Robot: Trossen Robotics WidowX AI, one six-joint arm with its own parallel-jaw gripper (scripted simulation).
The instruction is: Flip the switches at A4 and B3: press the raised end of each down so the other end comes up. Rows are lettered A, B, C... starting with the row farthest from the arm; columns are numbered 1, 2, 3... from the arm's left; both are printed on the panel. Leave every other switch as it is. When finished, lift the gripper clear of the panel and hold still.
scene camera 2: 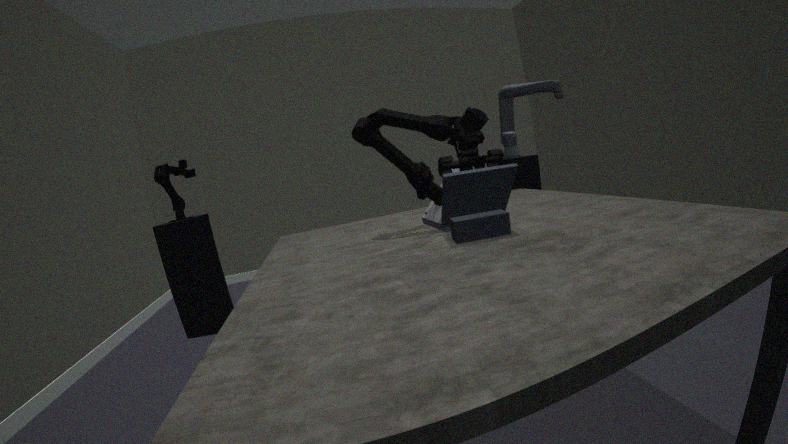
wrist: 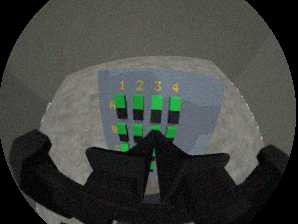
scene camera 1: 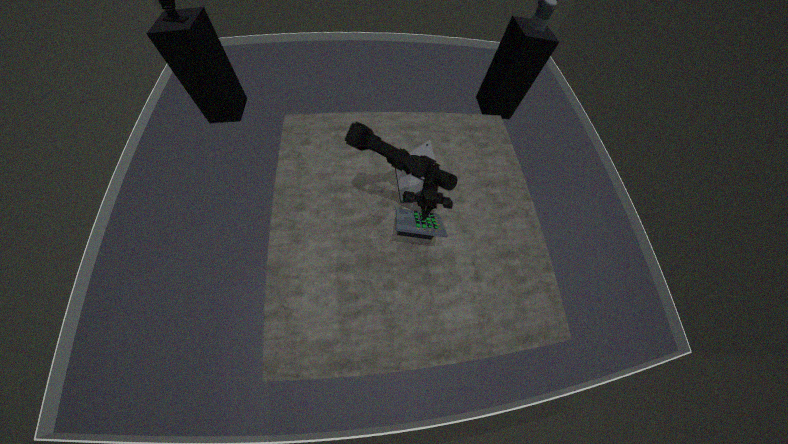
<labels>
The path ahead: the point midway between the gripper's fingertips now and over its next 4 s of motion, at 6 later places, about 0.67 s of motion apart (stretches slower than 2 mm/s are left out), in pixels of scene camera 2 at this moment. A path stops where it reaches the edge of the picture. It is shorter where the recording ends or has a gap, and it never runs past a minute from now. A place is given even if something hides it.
The gripper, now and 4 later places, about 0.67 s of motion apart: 479,184; 479,185; 479,186; 477,178; 475,173
</labels>
